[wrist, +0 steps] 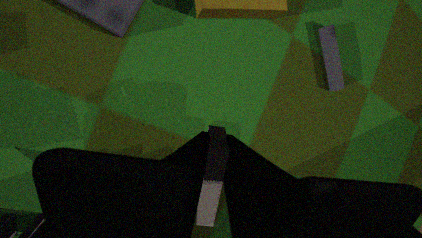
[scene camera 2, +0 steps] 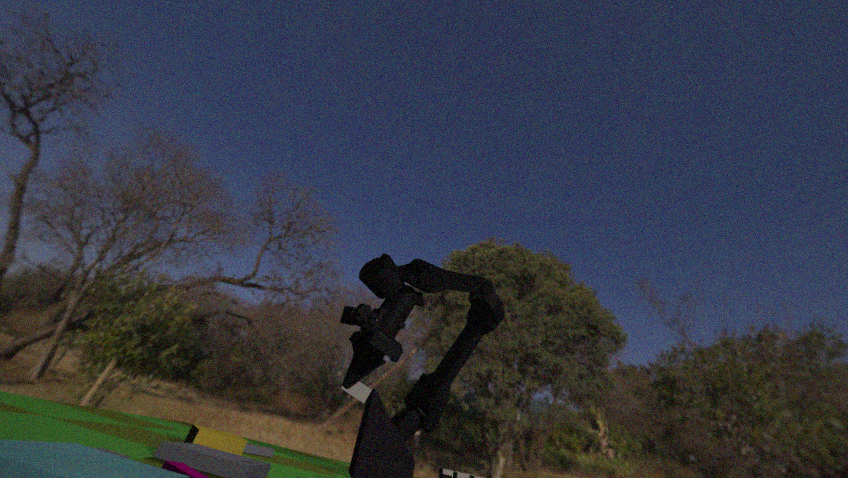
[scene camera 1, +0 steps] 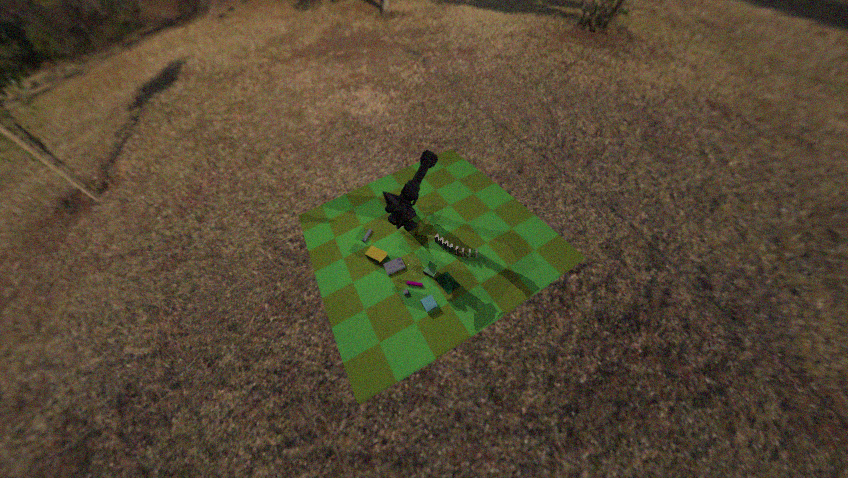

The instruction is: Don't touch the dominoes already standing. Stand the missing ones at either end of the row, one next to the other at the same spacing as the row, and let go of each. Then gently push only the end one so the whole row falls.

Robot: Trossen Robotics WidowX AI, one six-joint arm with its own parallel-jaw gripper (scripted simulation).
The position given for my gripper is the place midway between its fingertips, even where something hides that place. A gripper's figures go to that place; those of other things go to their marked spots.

My gripper (wrist: pixel 215 140): 0.11 m from the lens. A domino (wrist: pixel 218 152): 0.09 m from the lens.
